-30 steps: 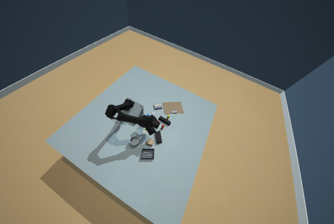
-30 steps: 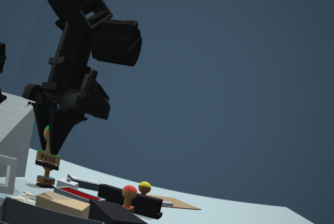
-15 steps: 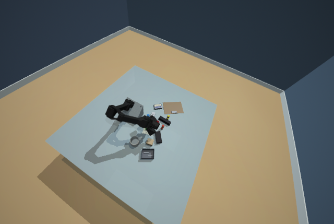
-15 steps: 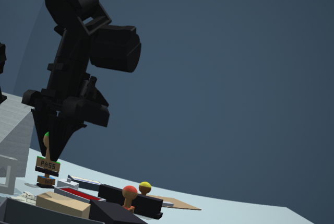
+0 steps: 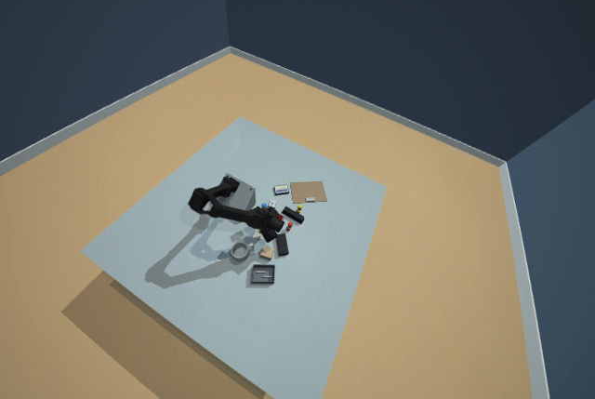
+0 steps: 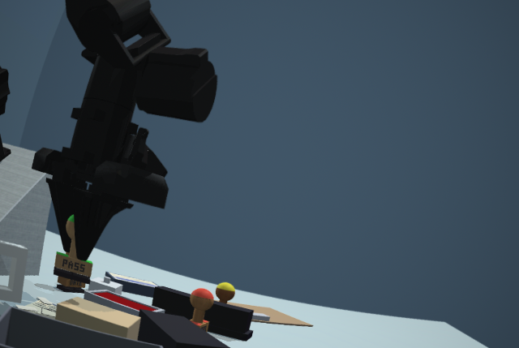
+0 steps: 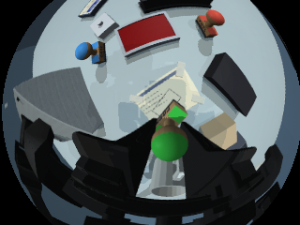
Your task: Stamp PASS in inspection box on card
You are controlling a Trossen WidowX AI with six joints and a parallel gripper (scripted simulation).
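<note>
The inspection card is 10 mm to the left of my gripper tip and 70 mm below it. Also, from my gripper tip: red ink pad 130 mm to the left, 70 mm below; then green-topped pass stamp right at my gripper tip; then tan block 90 mm ahead, 80 mm to the right, 50 mm below.
</note>
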